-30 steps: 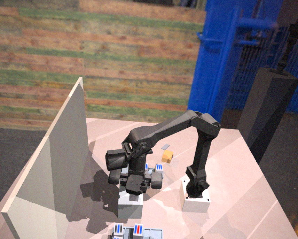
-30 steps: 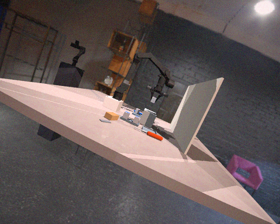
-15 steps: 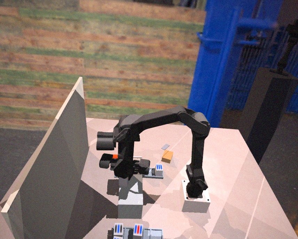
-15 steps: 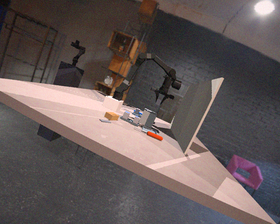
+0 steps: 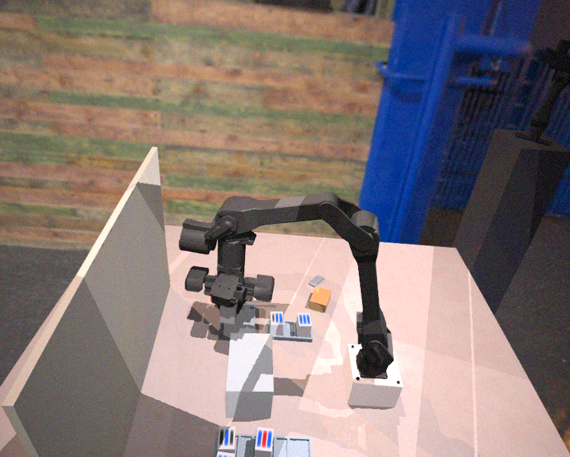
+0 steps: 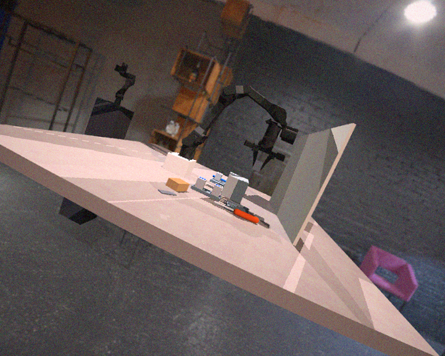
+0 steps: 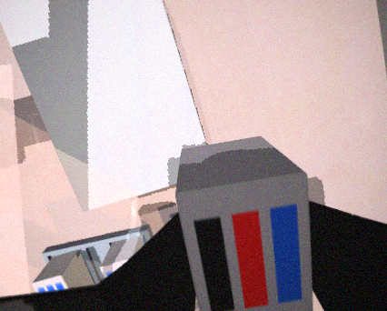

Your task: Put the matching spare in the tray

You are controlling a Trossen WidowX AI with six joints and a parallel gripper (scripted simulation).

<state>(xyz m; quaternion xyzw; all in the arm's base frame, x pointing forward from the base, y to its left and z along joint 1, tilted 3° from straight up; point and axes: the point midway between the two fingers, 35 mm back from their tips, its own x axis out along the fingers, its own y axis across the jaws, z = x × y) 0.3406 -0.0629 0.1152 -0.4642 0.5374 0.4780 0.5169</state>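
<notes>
Right now my gripper tip is 1 cm past the tray, 14 cm to the left of it and 17 cm above it. From my gripper tip the other things lie so: tan block 25 cm behind, 23 cm to the right, 16 cm below; mounted unit 5 cm behind, 8 cm to the left, 13 cm below; grey wall panel 20 cm ahead, 8 cm to the left, 5 cm above.
</notes>
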